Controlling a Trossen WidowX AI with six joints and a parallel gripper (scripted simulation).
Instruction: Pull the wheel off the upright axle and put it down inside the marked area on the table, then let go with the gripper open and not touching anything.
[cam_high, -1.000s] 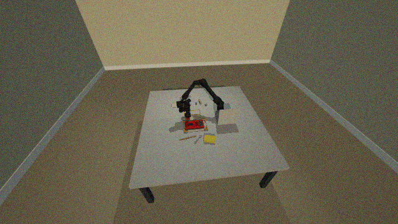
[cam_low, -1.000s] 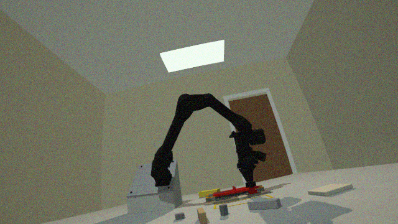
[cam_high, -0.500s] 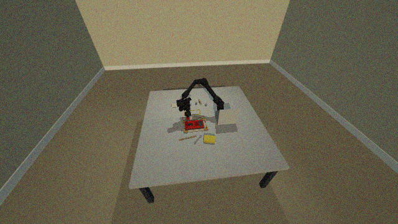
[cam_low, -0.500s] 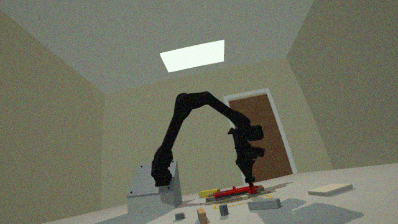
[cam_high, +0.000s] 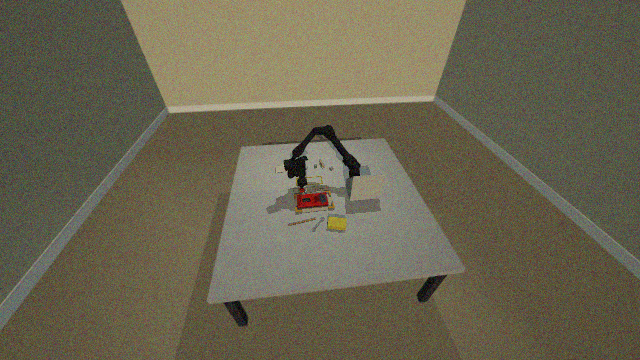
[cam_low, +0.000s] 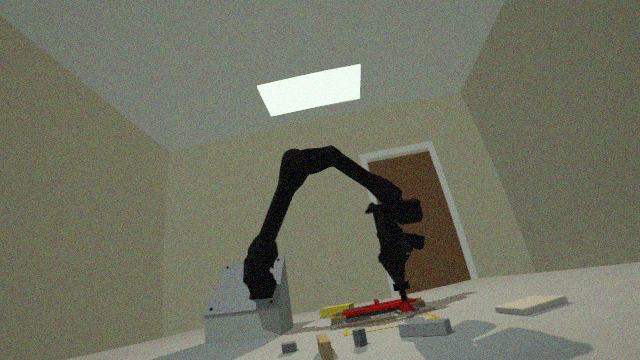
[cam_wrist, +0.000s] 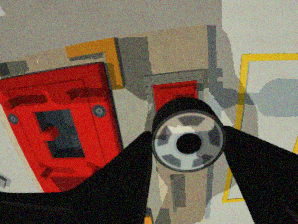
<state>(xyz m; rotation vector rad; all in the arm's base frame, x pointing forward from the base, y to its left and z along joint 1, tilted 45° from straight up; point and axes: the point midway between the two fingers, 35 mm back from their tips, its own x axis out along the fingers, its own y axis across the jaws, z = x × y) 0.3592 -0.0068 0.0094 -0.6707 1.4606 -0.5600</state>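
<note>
Now: gripper tip 7 cm past the grey base block, 9 cm to the right of it and 5 cm above it. From my gripper tip the other things lie so: flat tan slab 16 cm ahead, 25 cm to the right, 6 cm below; then yellow block 20 cm behind, 31 cm to the left, 5 cm below; then wooden stick 1 cm ahead, 27 cm to the left, 6 cm below.
</note>
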